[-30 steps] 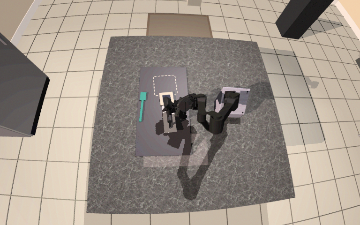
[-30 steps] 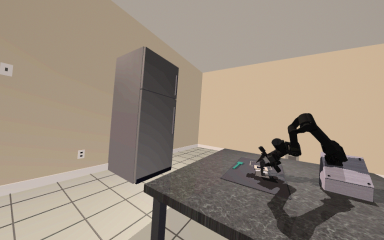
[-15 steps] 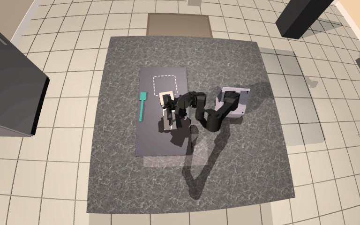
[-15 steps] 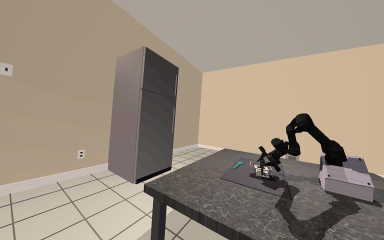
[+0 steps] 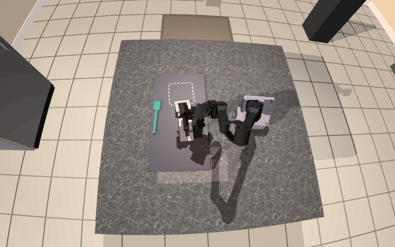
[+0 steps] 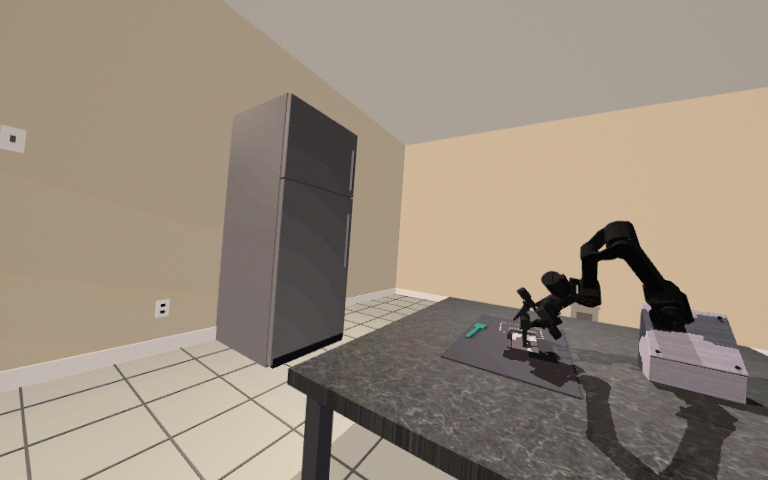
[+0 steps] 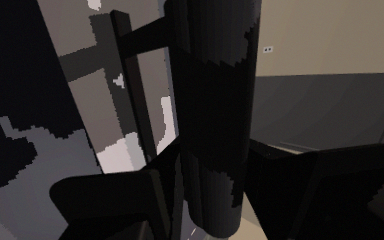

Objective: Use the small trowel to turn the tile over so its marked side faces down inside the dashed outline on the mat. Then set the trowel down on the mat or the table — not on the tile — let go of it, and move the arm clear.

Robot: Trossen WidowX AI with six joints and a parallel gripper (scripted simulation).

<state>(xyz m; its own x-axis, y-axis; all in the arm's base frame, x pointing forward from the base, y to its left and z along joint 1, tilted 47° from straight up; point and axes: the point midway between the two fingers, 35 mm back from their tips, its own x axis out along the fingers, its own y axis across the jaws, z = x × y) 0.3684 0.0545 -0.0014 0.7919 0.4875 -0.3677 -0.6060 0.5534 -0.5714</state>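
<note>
Now: the grey mat 90 mm below my gripper tip, 40 mm to the right of it and 10 mm ahead of it. The rest, counted from my gripper tip: teal trowel 150 mm ahead, 70 mm below, 60 mm to the right; tile 100 mm to the right, 50 mm below, 10 mm behind.
</note>
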